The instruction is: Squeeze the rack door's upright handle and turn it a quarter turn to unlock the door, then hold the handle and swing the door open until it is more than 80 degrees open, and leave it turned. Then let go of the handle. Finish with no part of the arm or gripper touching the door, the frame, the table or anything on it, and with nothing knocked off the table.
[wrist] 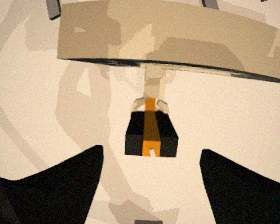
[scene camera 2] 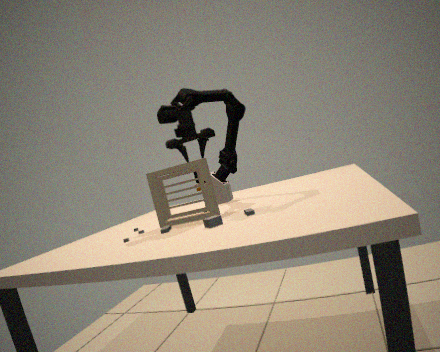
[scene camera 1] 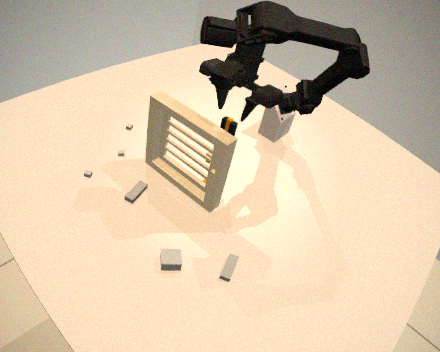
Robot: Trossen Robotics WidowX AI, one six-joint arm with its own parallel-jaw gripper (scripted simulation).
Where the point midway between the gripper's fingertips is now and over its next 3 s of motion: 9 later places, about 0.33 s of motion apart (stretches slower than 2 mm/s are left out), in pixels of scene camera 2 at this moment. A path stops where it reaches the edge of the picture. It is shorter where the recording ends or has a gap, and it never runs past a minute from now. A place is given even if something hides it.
The gripper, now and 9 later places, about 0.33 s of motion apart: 195, 160; 196, 164; 197, 168; 198, 172; 199, 175; 199, 175; 199, 175; 199, 175; 199, 175; 199, 175
